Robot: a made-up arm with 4 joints. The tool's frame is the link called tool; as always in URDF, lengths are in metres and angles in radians. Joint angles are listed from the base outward.
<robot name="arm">
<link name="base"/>
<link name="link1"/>
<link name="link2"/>
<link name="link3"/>
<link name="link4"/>
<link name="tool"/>
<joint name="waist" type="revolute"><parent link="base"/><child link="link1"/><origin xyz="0.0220 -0.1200 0.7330" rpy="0.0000 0.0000 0.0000"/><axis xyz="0 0 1"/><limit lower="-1.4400" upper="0.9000"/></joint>
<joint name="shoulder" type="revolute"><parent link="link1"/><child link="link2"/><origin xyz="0.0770 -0.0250 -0.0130" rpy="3.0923 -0.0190 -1.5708"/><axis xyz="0 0 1"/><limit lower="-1.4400" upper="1.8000"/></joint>
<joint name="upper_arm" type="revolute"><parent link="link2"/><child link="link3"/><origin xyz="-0.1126 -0.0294 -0.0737" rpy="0.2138 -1.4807 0.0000"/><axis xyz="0 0 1"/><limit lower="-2.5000" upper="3.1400"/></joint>
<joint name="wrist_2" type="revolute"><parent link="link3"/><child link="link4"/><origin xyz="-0.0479 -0.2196 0.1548" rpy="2.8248 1.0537 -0.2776"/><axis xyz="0 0 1"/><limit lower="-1.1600" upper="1.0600"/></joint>
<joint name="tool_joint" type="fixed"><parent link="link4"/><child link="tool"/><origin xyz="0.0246 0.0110 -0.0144" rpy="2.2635 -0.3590 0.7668"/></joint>
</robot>
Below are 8 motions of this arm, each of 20 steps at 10 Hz.
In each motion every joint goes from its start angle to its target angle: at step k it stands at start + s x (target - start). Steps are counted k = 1, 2, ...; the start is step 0. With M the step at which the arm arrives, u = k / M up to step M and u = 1 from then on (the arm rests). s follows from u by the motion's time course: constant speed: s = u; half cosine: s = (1 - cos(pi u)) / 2; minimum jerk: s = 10 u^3 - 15 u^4 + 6 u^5.
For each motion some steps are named. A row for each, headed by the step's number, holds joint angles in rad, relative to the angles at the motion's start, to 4 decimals.
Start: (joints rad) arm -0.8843 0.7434 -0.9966 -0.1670
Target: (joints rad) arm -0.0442 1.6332 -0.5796 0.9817
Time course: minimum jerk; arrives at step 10
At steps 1, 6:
1: 0.0072 0.0076 0.0036 0.0098
6: 0.5734 0.6073 0.2846 0.7841

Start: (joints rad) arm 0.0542 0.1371 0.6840 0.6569
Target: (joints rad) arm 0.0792 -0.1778 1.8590 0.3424
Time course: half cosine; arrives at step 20
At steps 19, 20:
19: 0.0248 -0.3130 1.1678 -0.3126
20: 0.0250 -0.3149 1.1750 -0.3145

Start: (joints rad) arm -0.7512 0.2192 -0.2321 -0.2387
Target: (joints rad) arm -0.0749 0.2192 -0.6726 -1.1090
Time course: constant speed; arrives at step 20
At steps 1, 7, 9, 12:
1: 0.0338 0.0000 -0.0220 -0.0435
7: 0.2367 0.0000 -0.1542 -0.3046
9: 0.3043 0.0000 -0.1982 -0.3916
12: 0.4058 0.0000 -0.2643 -0.5222

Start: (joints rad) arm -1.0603 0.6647 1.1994 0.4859
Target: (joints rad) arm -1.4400 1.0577 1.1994 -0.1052
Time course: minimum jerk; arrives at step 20
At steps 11, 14, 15, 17, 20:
11: -0.2252 0.2331 0.0000 -0.3506
14: -0.3178 0.3289 0.0000 -0.4947
15: -0.3404 0.3523 0.0000 -0.5299
17: -0.3696 0.3825 0.0000 -0.5754
20: -0.3797 0.3930 0.0000 -0.5911

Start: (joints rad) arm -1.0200 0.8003 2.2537 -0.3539
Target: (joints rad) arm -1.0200 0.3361 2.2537 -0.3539
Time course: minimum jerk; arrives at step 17
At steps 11, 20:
11: 0.0000 -0.3529 0.0000 0.0000
20: 0.0000 -0.4642 0.0000 0.0000

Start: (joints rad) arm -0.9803 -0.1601 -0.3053 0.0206
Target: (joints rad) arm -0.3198 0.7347 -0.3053 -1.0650
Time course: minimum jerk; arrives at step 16
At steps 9, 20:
9: 0.4068 0.5512 0.0000 -0.6687
20: 0.6605 0.8948 0.0000 -1.0856

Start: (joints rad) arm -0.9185 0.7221 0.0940 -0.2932
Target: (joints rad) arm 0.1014 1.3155 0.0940 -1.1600
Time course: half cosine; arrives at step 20
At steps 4, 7, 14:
4: 0.0974 0.0567 0.0000 -0.0828
7: 0.2784 0.1620 0.0000 -0.2366
14: 0.8097 0.4711 0.0000 -0.6881

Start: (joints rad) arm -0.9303 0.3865 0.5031 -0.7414
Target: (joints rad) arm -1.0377 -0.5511 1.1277 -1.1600
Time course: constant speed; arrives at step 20
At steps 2, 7, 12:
2: -0.0107 -0.0938 0.0625 -0.0419
7: -0.0376 -0.3282 0.2186 -0.1465
12: -0.0644 -0.5626 0.3748 -0.2512

